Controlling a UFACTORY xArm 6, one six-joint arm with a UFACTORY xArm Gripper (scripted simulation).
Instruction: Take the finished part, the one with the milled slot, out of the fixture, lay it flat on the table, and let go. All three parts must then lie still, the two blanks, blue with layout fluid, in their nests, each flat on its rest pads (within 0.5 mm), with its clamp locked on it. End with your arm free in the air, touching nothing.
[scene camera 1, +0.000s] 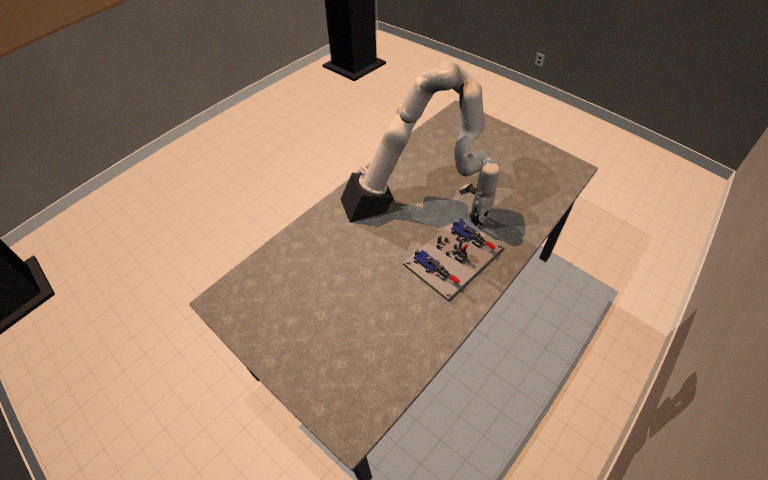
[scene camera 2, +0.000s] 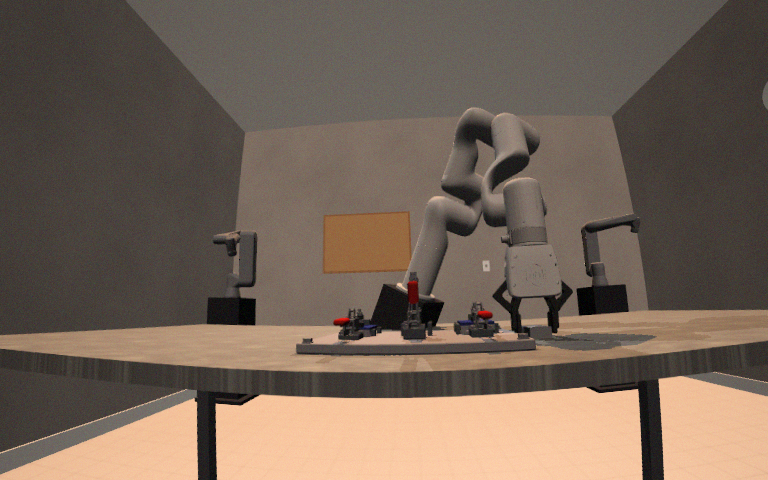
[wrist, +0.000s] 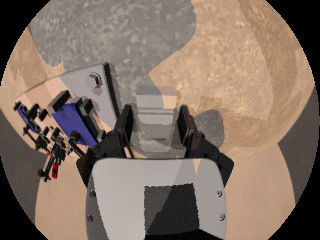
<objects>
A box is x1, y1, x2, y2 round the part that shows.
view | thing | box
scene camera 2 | my gripper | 492, 241, 572, 333
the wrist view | my gripper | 76, 104, 233, 239
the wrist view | grey finished part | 136, 86, 176, 137
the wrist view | blue blank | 51, 97, 98, 145
</objects>
